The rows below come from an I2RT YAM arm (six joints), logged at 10 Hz.
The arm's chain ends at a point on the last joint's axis. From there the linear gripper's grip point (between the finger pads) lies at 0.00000 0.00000 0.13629 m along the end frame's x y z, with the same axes.
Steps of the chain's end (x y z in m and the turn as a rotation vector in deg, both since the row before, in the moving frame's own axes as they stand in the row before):
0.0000 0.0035 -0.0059 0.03 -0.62 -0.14
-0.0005 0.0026 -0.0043 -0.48 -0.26 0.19
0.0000 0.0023 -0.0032 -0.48 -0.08 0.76
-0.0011 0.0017 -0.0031 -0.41 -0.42 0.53
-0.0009 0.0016 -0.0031 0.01 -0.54 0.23
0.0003 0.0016 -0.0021 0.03 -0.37 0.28
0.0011 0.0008 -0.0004 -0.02 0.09 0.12
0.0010 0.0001 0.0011 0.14 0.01 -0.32
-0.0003 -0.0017 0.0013 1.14 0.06 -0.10
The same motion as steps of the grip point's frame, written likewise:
-0.0015 0.0034 -0.0059 0.03 -0.62 -0.14
-0.0011 0.0037 -0.0043 -0.48 -0.26 0.19
-0.0002 0.0034 -0.0032 -0.48 -0.08 0.76
-0.0021 0.0027 -0.0031 -0.41 -0.42 0.53
-0.0022 0.0016 -0.0031 0.01 -0.54 0.23
-0.0006 0.0015 -0.0021 0.03 -0.37 0.28
0.0013 0.0008 -0.0004 -0.02 0.09 0.12
0.0010 -0.0002 0.0011 0.14 0.01 -0.32
-0.0002 -0.0044 0.0013 1.14 0.06 -0.10

